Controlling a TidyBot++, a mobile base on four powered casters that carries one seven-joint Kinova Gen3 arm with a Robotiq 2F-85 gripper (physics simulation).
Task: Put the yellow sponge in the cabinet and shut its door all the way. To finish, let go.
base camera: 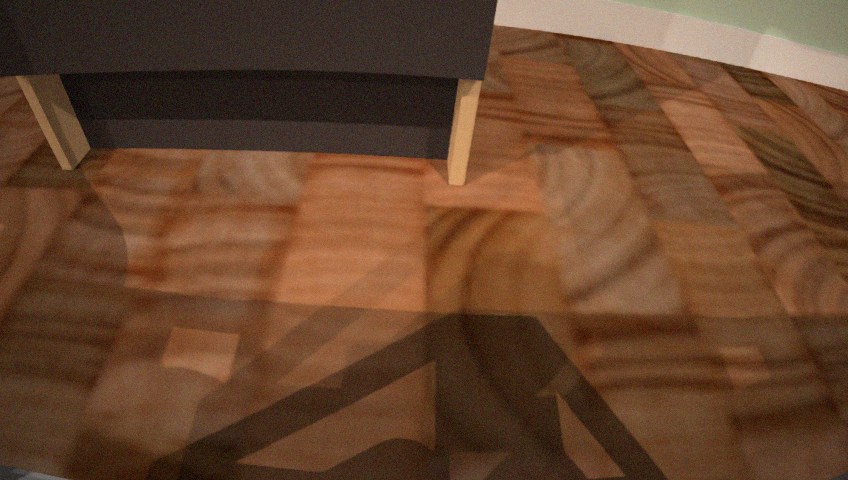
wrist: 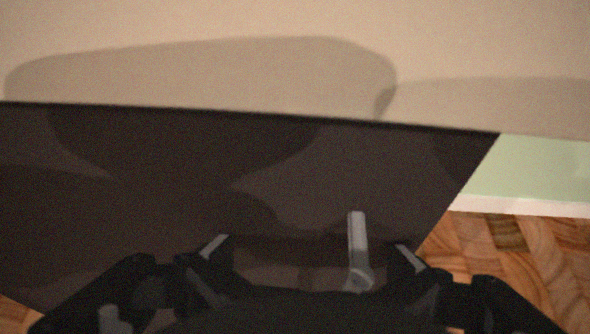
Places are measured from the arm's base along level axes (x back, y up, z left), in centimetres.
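Pixels of known places: gripper, between the fingertips: (wrist: pixel 310 257).
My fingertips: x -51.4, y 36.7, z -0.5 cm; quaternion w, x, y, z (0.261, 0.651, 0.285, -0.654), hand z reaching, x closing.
Observation:
Behind a point stands the place of what it marks.
The cabinet (base camera: pixel 249 38) @(x -51.8, y -21.2, z 16.1 cm) (wrist: pixel 150 145) @(x -51.9, y 44.0, z 6.3 cm) has a dark front and a pale top. Its door face lies close under the top's front edge, with a thin dark line between them; I cannot tell whether it is fully shut. The grey bar handle (wrist: pixel 357 232) @(x -50.9, y 40.7, z -2.3 cm) is near the door's right side. My gripper (wrist: pixel 310 257) @(x -51.4, y 36.7, z -0.5 cm) is open and empty in front of the door. The handle appears between the two fingertips, closer to the right one, with its lower part hidden behind the gripper. The yellow sponge does not show in either view.
The cabinet stands on wooden legs (base camera: pixel 464 130) @(x -54.1, y -31.7, z -5.5 cm) on a patterned wood floor (base camera: pixel 357 237) @(x -44.6, y -39.7, z 5.1 cm) (wrist: pixel 505 255) @(x -92.3, y -39.7, z -75.0 cm). A green wall (wrist: pixel 540 165) @(x -112.3, y -12.2, z -79.7 cm) with a white baseboard (base camera: pixel 672 32) @(x -110.7, y -34.9, z -57.5 cm) (wrist: pixel 520 205) @(x -111.0, y -33.5, z -85.1 cm) runs behind and to the right. Shadows of the arm fall on the floor.

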